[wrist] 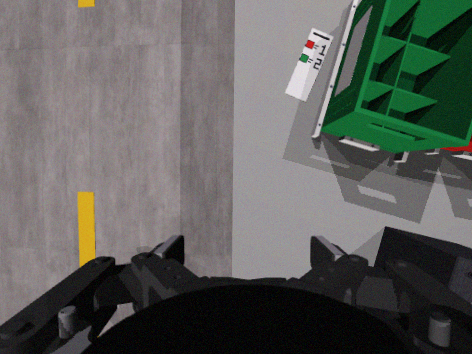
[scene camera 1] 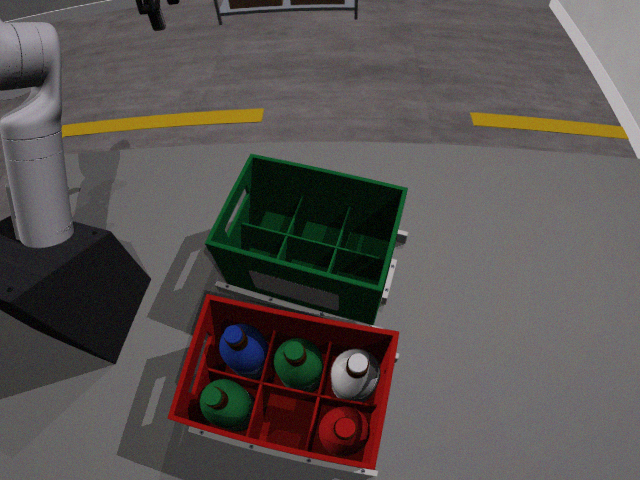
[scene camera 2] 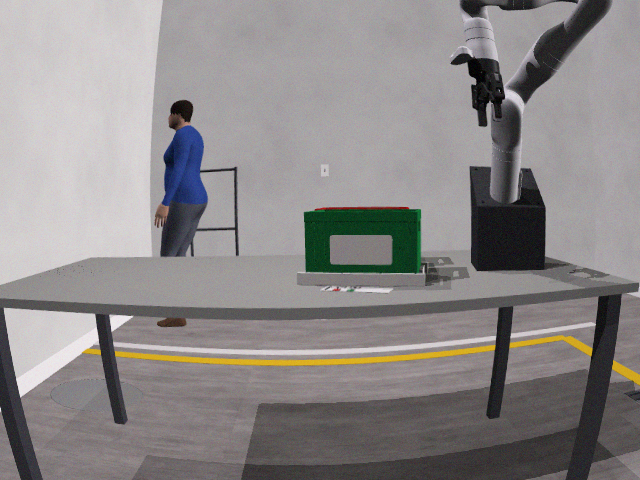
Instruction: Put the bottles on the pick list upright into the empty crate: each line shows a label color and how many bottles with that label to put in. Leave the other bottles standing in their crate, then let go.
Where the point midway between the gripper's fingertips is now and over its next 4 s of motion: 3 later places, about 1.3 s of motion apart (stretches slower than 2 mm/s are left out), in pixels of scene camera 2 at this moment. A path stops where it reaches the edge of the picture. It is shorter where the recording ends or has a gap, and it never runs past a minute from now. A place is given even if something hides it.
The gripper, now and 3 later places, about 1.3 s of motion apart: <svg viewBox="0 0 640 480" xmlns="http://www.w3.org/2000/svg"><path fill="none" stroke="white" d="M490 124L423 115L404 115L406 116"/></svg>
